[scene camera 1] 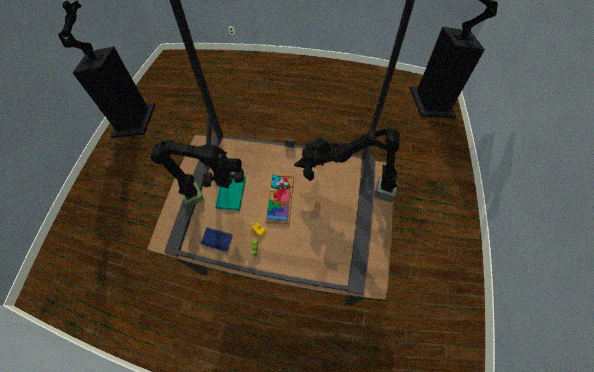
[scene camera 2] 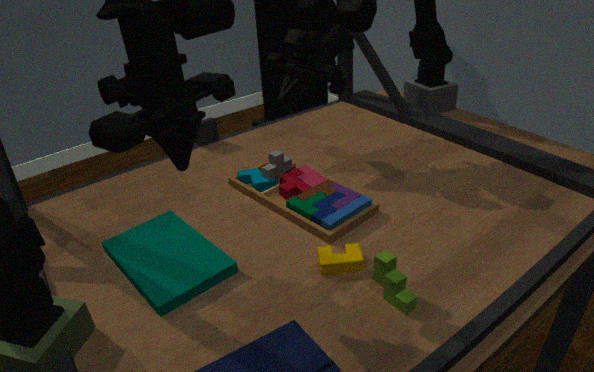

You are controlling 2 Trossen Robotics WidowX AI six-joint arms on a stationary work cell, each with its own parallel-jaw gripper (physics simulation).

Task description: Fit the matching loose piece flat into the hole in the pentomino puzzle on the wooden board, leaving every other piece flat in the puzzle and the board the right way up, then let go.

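Frame: origin at the left arm's base, x right, y back, z down, level; millimetres.
Seen in the pictures: left gripper, fingertip midpoint: (scene camera 1: pixel 294 165) (scene camera 2: pixel 279 102); right gripper, fingertip midpoint: (scene camera 1: pixel 227 187) (scene camera 2: pixel 183 169); left arm's base, origin of the base link: (scene camera 1: pixel 387 185) (scene camera 2: pixel 431 82); right arm's base, origin of the base link: (scene camera 1: pixel 190 192) (scene camera 2: pixel 29 323).
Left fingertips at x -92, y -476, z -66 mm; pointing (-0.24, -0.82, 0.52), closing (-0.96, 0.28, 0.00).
Note:
Pixels of each thing's top centre, then the offset from my left fingertips to it.
- grey piece, middle of its top: (scene camera 2: pixel 276 153) (scene camera 1: pixel 281 181) dx -73, dy -45, dz +68 mm
- cyan piece, middle of its top: (scene camera 2: pixel 256 175) (scene camera 1: pixel 275 181) dx -62, dy -85, dz +108 mm
- crimson, middle of its top: (scene camera 2: pixel 294 178) (scene camera 1: pixel 279 193) dx -128, dy -36, dz +98 mm
- yellow U-shaped piece, middle of its top: (scene camera 2: pixel 340 253) (scene camera 1: pixel 258 228) dx -331, dy -65, dz +115 mm
- light green stepped piece, middle of its top: (scene camera 2: pixel 397 264) (scene camera 1: pixel 253 245) dx -429, dy -41, dz +75 mm
- teal slab, middle of its top: (scene camera 2: pixel 164 252) (scene camera 1: pixel 230 191) dx -194, dy -291, dz +118 mm
- navy slab, middle of its top: (scene camera 1: pixel 216 239) dx -460, dy -242, dz +123 mm
The wooden board (scene camera 1: pixel 291 198) (scene camera 2: pixel 300 222) lies flat with coloured pieces in it. A grey piece (scene camera 1: pixel 283 184) (scene camera 2: pixel 276 167) sits raised at its far end, beside a cyan piece (scene camera 1: pixel 275 179) (scene camera 2: pixel 256 179) that looks uneven. Bare board shows between the cyan and crimson (scene camera 2: pixel 291 183) pieces. A yellow U-shaped piece (scene camera 1: pixel 258 229) (scene camera 2: pixel 341 261) and a light green stepped piece (scene camera 1: pixel 254 247) (scene camera 2: pixel 395 284) lie loose on the table. My left gripper (scene camera 1: pixel 300 164) (scene camera 2: pixel 281 96) is shut and empty, above and beyond the board's far end. My right gripper (scene camera 2: pixel 183 167) is shut and empty, raised left of the board.
A teal slab (scene camera 1: pixel 230 194) (scene camera 2: pixel 170 260) lies left of the board. A navy slab (scene camera 1: pixel 216 239) (scene camera 2: pixel 280 352) lies near the front edge. Dark frame beams (scene camera 1: pixel 363 225) (scene camera 2: pixel 475 142) run along the table's sides, and tall posts (scene camera 1: pixel 197 70) rise from its far corners.

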